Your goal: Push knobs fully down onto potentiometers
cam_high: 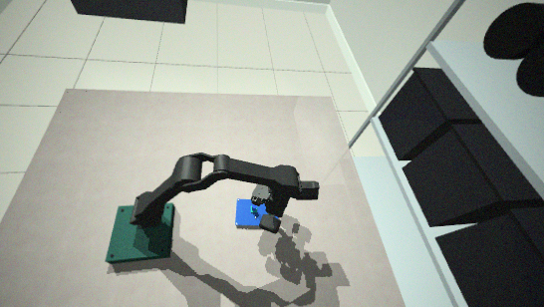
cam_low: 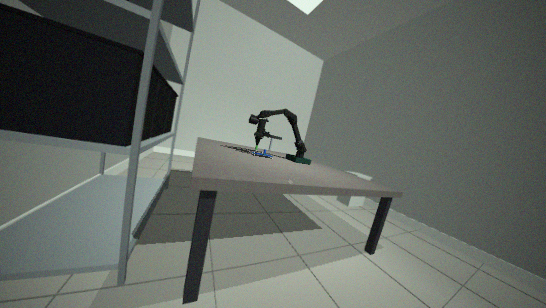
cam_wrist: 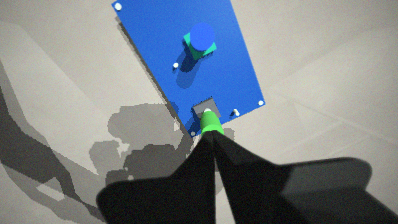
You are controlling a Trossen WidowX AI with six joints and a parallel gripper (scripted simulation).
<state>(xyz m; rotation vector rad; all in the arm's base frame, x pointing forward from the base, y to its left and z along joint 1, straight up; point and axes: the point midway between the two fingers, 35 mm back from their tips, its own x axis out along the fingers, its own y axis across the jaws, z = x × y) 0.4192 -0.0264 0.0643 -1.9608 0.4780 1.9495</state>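
My gripper tip is 1 cm above the green knob. Round my gripper tip: blue knob 6 cm behind, 4 cm below, 3 cm to the left.
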